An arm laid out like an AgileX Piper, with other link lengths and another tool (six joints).
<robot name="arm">
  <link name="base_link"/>
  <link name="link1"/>
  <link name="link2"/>
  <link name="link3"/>
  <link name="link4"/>
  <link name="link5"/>
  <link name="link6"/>
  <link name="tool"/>
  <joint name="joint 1" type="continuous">
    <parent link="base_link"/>
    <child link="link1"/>
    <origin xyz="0 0 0.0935" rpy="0 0 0"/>
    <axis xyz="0 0 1"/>
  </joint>
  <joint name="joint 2" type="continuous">
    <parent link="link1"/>
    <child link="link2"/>
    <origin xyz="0 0 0" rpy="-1.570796 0 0"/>
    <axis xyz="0 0 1"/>
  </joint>
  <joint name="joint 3" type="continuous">
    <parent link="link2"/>
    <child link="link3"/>
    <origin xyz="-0.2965 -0.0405 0" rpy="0 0 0"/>
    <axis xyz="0 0 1"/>
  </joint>
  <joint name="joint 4" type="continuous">
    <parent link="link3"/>
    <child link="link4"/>
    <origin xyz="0.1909 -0.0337 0" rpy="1.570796 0 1.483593"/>
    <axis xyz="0 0 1"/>
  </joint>
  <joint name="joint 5" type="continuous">
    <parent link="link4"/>
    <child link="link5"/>
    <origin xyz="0 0 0" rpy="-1.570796 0 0"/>
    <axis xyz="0 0 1"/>
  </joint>
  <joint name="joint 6" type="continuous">
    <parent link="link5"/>
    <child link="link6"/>
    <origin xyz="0 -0.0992 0" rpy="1.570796 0 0"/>
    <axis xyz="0 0 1"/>
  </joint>
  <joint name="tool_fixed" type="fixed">
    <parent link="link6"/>
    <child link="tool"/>
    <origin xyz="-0.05 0.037 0.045" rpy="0.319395 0 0.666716"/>
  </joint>
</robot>
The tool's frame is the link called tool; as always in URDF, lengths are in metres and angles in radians. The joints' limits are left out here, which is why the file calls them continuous.
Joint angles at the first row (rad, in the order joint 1, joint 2, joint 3, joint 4, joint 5, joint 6):
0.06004 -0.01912 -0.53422 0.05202 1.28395 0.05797
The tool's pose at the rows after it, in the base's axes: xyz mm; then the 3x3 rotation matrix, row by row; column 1 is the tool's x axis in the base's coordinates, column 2 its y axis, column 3 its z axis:
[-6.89 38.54 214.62], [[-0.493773 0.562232 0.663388], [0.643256 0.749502 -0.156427], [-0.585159 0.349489 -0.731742]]
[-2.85 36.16 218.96], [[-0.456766 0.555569 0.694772], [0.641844 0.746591 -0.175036], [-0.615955 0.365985 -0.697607]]
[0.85 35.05 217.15], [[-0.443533 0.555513 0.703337], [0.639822 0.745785 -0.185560], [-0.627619 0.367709 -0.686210]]
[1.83 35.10 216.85], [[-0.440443 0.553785 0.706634], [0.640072 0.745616 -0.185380], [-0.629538 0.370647 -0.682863]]
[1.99 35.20 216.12], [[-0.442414 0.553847 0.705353], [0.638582 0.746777 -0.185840], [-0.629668 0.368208 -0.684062]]
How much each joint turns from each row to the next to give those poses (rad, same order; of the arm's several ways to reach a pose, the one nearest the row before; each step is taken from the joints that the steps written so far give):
-0.00001 0.00000 0.01127 -0.01173 -0.02902 -0.00002
0.00004 0.00002 0.01283 -0.02090 -0.05907 0.00004
-0.00005 -0.00001 0.02359 -0.01135 -0.03724 -0.00004
0.00000 -0.00002 0.00678 0.00001 -0.01161 -0.00001
0.00003 0.00000 0.00225 -0.00003 -0.00001 -0.00180

